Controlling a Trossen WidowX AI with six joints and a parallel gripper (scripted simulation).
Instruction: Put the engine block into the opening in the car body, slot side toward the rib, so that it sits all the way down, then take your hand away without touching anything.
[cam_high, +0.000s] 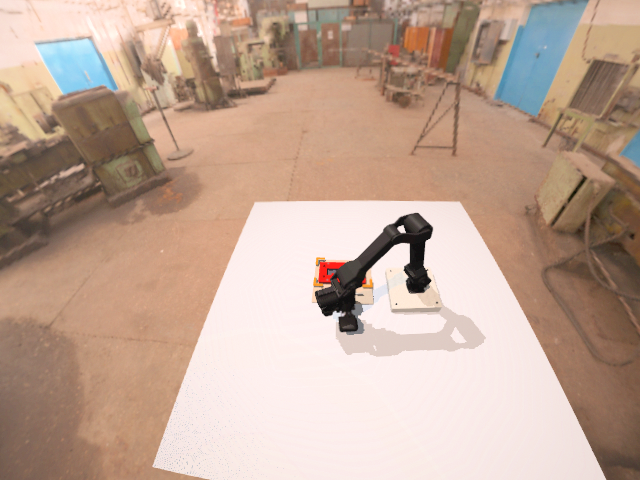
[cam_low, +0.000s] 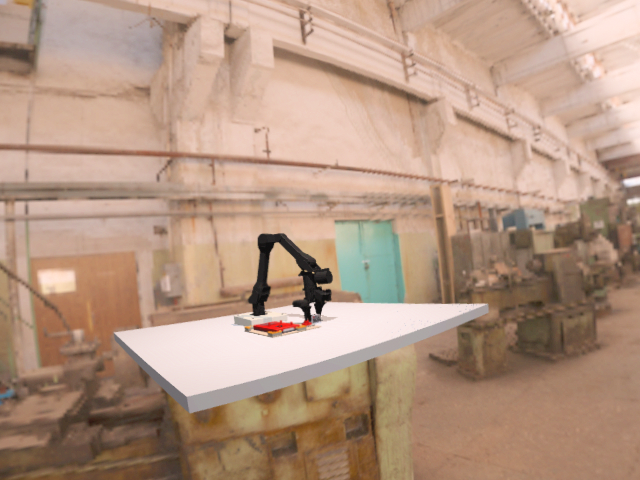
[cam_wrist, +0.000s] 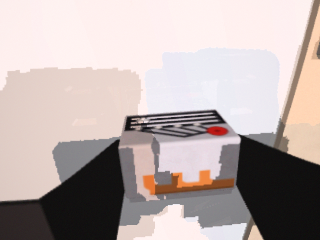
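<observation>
Now: the engine block right at my gripper tip.
</observation>
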